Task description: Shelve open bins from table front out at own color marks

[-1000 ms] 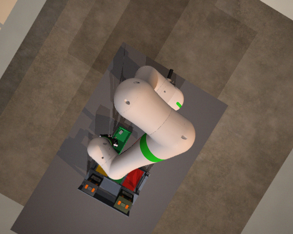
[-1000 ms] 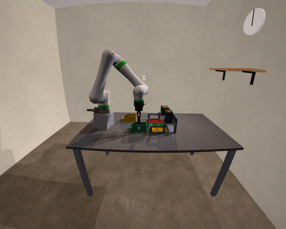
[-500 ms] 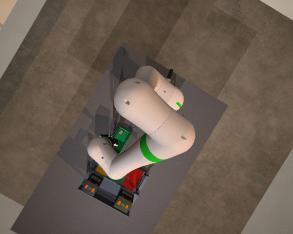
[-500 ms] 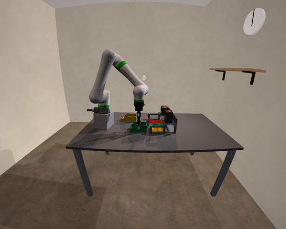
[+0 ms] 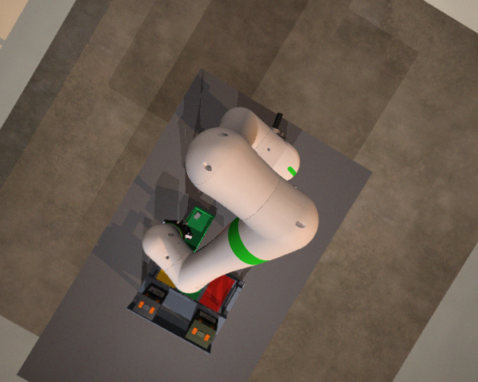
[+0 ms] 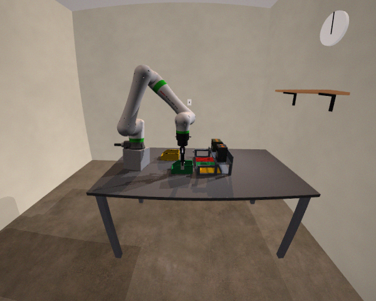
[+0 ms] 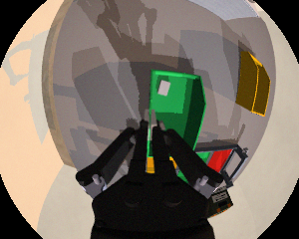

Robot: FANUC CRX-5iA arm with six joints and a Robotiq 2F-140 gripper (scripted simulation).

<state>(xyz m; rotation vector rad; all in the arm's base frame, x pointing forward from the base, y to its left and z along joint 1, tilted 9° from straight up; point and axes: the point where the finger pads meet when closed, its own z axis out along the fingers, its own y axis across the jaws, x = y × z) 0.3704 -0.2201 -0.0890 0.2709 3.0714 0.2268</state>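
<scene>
Right now my hand is 50 mm to the right of the green bin and 40 mm above it. Also, from my hand: yellow-marked place: 220 mm ahead, 70 mm below, 10 mm to the left; then red mark: 260 mm ahead, 230 mm to the left, 70 mm below; then yellow bin: 320 mm to the left, 70 mm behind, 40 mm below.
</scene>
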